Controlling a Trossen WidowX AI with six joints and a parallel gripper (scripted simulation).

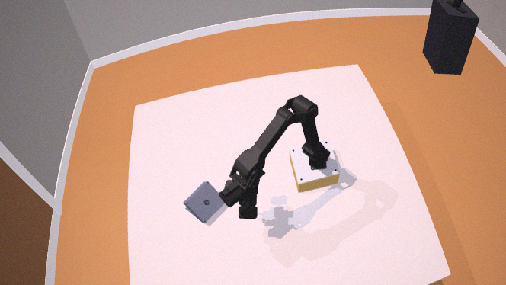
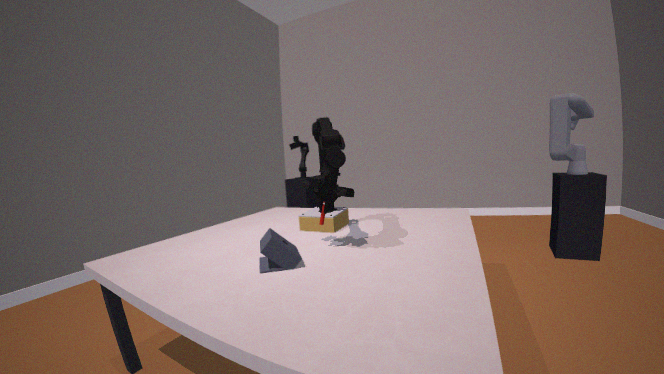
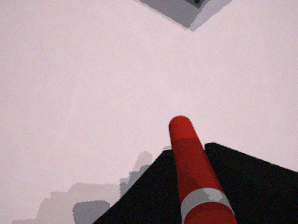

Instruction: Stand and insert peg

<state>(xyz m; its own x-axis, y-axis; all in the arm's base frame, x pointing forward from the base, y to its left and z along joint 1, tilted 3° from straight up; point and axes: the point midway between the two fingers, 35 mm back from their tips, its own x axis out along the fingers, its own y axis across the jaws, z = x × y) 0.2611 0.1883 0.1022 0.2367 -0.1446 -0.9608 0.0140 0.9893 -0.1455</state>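
My gripper tip is now 180 mm short of the grey sloped panel, 80 mm above it and 40 mm to the left of it. Round my gripper tip: red peg (20 mm above).
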